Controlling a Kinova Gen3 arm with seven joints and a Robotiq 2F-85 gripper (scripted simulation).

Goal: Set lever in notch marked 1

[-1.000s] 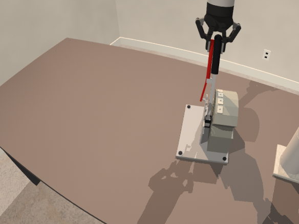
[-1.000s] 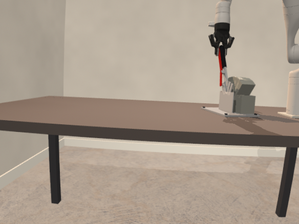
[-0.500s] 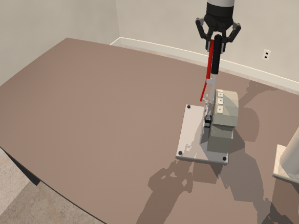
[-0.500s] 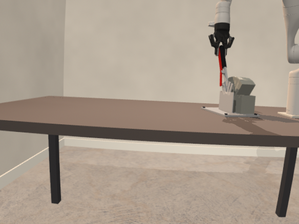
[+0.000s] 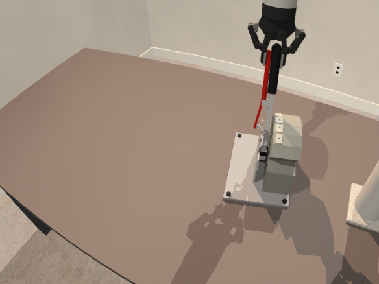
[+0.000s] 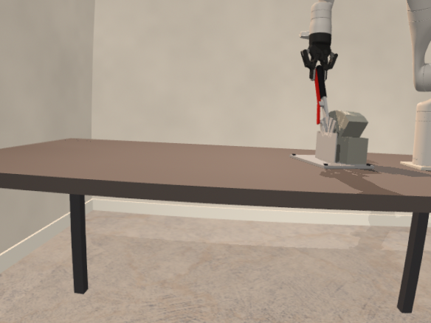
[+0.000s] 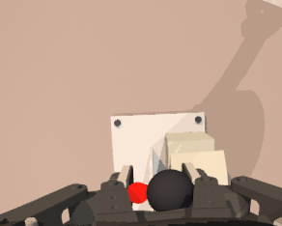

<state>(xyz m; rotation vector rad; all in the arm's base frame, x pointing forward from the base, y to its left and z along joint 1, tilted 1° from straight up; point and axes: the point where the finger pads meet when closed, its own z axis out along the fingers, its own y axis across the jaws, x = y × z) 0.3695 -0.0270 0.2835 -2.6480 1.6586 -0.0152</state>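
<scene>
Now: the red bar 5 cm to the left of my hand and 10 cm below it.
</scene>
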